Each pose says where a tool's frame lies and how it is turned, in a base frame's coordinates. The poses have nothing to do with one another.
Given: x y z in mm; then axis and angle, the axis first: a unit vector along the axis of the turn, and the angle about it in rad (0 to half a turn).
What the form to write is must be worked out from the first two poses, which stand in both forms.
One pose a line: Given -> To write
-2, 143, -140, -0.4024, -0.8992, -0.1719, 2.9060 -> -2, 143, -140, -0.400, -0.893, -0.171, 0.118
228, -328, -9, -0.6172, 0.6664, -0.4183, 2.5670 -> 228, -328, -9, -0.592, 0.639, -0.401, 0.283
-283, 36, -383, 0.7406, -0.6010, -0.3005, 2.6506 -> -283, 36, -383, 0.718, -0.583, -0.291, 0.243
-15, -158, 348, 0.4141, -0.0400, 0.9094, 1.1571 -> -15, -158, 348, 0.226, -0.022, 0.497, 0.837
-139, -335, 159, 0.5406, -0.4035, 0.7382, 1.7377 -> -139, -335, 159, 0.413, -0.308, 0.564, 0.646
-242, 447, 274, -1.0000, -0.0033, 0.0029, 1.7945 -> -242, 447, 274, -0.782, -0.003, 0.002, 0.624
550, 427, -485, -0.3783, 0.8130, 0.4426, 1.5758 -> 550, 427, -485, -0.268, 0.576, 0.314, 0.705
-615, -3, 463, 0.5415, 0.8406, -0.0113, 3.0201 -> -615, -3, 463, 0.541, 0.839, -0.011, 0.061
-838, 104, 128, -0.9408, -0.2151, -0.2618, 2.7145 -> -838, 104, 128, -0.919, -0.210, -0.256, 0.212
